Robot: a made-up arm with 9 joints. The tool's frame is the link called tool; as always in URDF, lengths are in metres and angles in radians.
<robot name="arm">
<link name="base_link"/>
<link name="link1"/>
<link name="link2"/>
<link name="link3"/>
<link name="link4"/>
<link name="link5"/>
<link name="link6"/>
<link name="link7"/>
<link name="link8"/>
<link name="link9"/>
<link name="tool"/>
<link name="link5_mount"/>
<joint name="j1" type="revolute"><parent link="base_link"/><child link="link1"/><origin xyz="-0.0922 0.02 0.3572"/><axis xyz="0 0 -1"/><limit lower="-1.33" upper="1.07"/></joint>
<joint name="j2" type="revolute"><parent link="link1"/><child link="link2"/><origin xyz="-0.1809 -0.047 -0.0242"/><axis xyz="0 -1 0"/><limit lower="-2.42" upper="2.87"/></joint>
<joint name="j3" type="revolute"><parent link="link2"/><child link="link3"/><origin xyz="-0.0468 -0.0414 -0.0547"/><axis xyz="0 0 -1"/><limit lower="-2.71" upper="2.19"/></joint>
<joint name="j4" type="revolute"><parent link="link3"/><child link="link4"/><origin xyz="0.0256 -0.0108 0.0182"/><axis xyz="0 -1 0"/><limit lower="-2.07" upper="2.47"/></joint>
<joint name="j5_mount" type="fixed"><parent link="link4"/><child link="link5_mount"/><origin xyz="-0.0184 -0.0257 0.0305"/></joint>
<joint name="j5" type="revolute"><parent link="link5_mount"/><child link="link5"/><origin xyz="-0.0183 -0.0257 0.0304"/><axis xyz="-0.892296 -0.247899 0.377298"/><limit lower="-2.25" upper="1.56"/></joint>
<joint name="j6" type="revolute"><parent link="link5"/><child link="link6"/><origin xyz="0.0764 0.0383 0.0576"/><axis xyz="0 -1 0"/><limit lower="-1.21" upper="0.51"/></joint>
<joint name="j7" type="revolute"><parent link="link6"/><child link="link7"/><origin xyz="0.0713 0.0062 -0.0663"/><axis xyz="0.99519 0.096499 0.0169"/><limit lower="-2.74" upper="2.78"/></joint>
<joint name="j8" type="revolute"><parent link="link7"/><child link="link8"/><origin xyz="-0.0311 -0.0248 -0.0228"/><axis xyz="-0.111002 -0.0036 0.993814"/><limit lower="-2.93" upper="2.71"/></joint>
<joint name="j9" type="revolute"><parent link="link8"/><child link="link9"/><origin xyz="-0.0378 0.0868 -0.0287"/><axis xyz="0 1 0"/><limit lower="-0.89" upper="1.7"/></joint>
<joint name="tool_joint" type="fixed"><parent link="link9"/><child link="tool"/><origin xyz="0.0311 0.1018 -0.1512" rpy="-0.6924 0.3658 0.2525"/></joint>
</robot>
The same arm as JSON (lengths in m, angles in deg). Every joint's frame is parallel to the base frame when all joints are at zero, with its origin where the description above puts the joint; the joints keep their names.
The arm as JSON. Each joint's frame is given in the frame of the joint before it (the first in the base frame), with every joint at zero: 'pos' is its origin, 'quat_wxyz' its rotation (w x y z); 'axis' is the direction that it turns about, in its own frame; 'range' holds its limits. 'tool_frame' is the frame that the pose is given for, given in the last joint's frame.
{"length_unit": "m", "angle_unit": "deg", "joints": [{"joint": "j1", "pos": [-0.0922, 0.02, 0.3572], "quat_wxyz": [1.0, 0.0, 0.0, 0.0], "axis": "-z", "range": [-76.2, 61.31]}, {"joint": "j2", "pos": [-0.1809, -0.047, -0.0242], "quat_wxyz": [1.0, 0.0, 0.0, 0.0], "axis": "-y", "range": [-138.66, 164.44]}, {"joint": "j3", "pos": [-0.0468, -0.0414, -0.0547], "quat_wxyz": [1.0, 0.0, 0.0, 0.0], "axis": "-z", "range": [-155.27, 125.48]}, {"joint": "j4", "pos": [0.0256, -0.0108, 0.0182], "quat_wxyz": [1.0, 0.0, 0.0, 0.0], "axis": "-y", "range": [-118.6, 141.52]}, {"joint": "j5", "pos": [-0.0367, -0.0514, 0.0609], "quat_wxyz": [1.0, 0.0, 0.0, 0.0], "axis": [-0.892296, -0.247899, 0.377298], "range": [-128.92, 89.38]}, {"joint": "j6", "pos": [0.0764, 0.0383, 0.0576], "quat_wxyz": [1.0, 0.0, 0.0, 0.0], "axis": "-y", "range": [-69.33, 29.22]}, {"joint": "j7", "pos": [0.0713, 0.0062, -0.0663], "quat_wxyz": [1.0, 0.0, 0.0, 0.0], "axis": [0.99519, 0.096499, 0.0169], "range": [-156.99, 159.28]}, {"joint": "j8", "pos": [-0.0311, -0.0248, -0.0228], "quat_wxyz": [1.0, 0.0, 0.0, 0.0], "axis": [-0.111002, -0.0036, 0.993814], "range": [-167.88, 155.27]}, {"joint": "j9", "pos": [-0.0378, 0.0868, -0.0287], "quat_wxyz": [1.0, 0.0, 0.0, 0.0], "axis": "+y", "range": [-50.99, 97.4]}], "tool_frame": {"pos": [0.0311, 0.1018, -0.1512], "quat_wxyz": [0.909846, -0.352553, 0.127716, 0.177695]}}
